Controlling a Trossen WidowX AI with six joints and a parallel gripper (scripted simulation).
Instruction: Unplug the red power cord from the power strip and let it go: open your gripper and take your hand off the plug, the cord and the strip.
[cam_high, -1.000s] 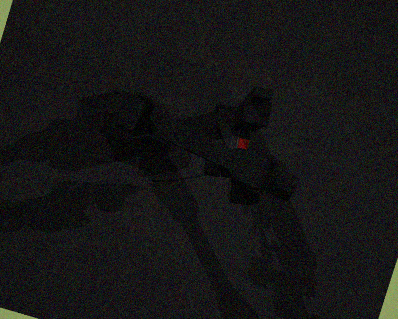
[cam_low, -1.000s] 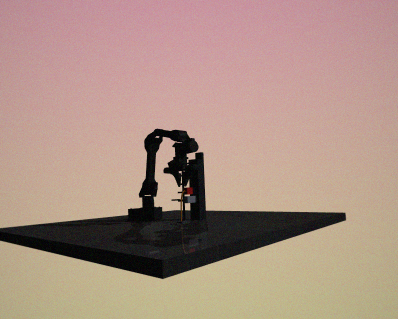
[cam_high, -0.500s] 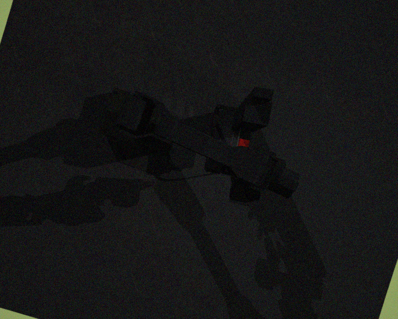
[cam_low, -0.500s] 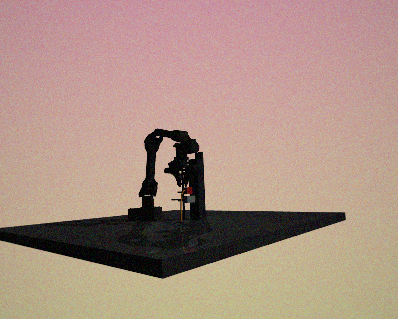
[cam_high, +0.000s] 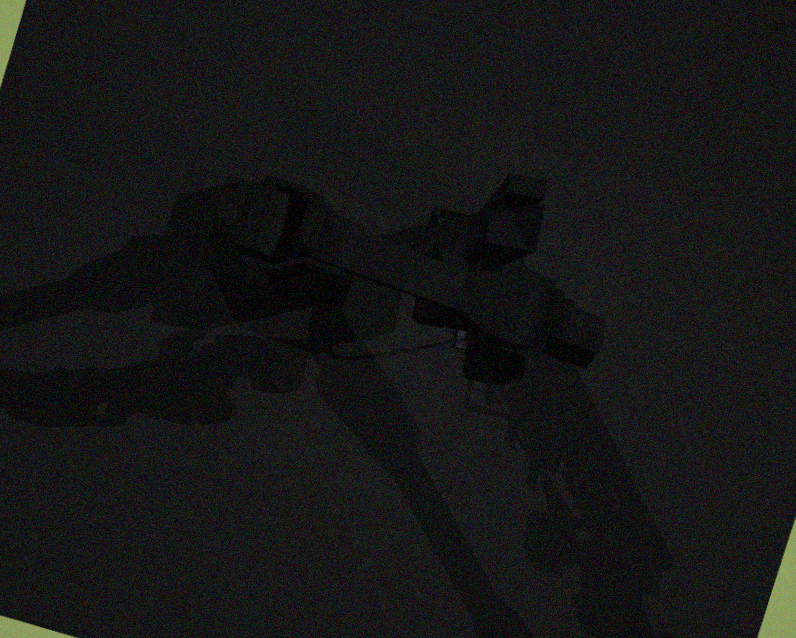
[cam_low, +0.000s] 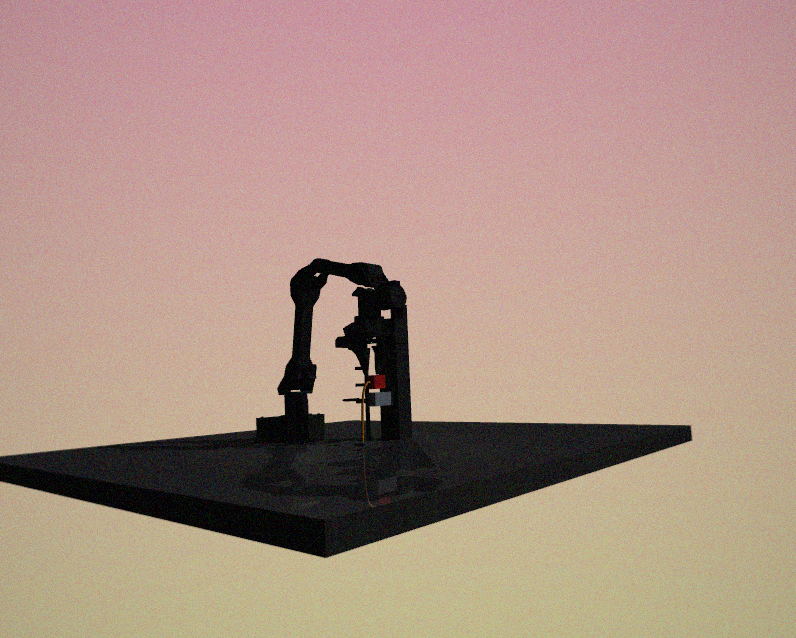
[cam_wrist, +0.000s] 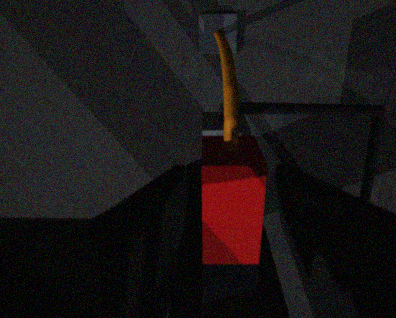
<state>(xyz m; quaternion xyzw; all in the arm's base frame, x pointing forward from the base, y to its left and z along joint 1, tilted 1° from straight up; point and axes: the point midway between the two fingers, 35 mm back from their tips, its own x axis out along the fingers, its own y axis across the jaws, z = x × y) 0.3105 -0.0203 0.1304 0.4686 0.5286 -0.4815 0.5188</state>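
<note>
The red plug is 10 mm behind my gripper tip, 40 mm to the left of it and 10 mm below it.
</note>
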